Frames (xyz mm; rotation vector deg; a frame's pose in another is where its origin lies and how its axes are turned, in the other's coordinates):
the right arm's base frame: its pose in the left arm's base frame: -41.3 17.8 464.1 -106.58 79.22 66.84
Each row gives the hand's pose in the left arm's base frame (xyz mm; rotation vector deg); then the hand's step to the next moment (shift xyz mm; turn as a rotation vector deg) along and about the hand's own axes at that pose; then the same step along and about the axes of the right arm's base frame.
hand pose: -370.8 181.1 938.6 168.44 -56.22 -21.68
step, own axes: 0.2 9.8 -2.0 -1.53 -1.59 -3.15
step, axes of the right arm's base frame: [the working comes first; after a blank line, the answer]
step, axes of the left arm's base frame: -5.2 -8.1 2.8 0.49 2.00 3.25

0.9 7.7 -6.3 -3.74 -0.89 -0.08
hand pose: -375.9 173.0 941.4 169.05 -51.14 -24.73
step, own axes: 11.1 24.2 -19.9 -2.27 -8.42 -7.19
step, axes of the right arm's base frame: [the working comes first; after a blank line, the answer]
step, axes of the left arm's base frame: 1.2 -27.3 18.9 4.68 7.90 6.59

-3.4 9.2 -31.8 -9.05 -6.53 1.80
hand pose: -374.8 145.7 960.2 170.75 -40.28 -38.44
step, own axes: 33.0 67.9 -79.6 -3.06 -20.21 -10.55
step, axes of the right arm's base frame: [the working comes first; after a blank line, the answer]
step, axes of the left arm's base frame: 30.3 -82.3 65.9 10.43 18.54 8.75

-15.6 3.1 -108.5 -15.42 -15.27 7.61
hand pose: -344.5 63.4 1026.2 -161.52 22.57 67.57
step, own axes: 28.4 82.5 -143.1 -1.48 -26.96 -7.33
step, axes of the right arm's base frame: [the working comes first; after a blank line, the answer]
step, axes of the left arm's base frame: 97.0 -107.5 84.4 11.00 25.22 5.07

-13.2 -50.1 -159.4 -15.32 -18.27 14.65
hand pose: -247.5 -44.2 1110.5 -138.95 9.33 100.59
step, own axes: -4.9 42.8 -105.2 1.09 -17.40 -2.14
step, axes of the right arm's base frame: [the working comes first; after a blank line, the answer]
step, axes of the left arm's base frame: 89.5 -60.9 34.8 5.32 16.73 0.53

7.3 -61.8 -95.1 -7.88 -10.45 11.71
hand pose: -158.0 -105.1 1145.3 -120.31 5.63 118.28
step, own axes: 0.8 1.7 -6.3 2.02 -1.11 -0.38
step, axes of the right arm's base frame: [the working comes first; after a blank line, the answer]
step, axes of the left arm's base frame: 5.9 -2.8 -0.9 0.63 1.20 -1.91

2.7 -4.7 -3.7 1.16 -1.12 1.69
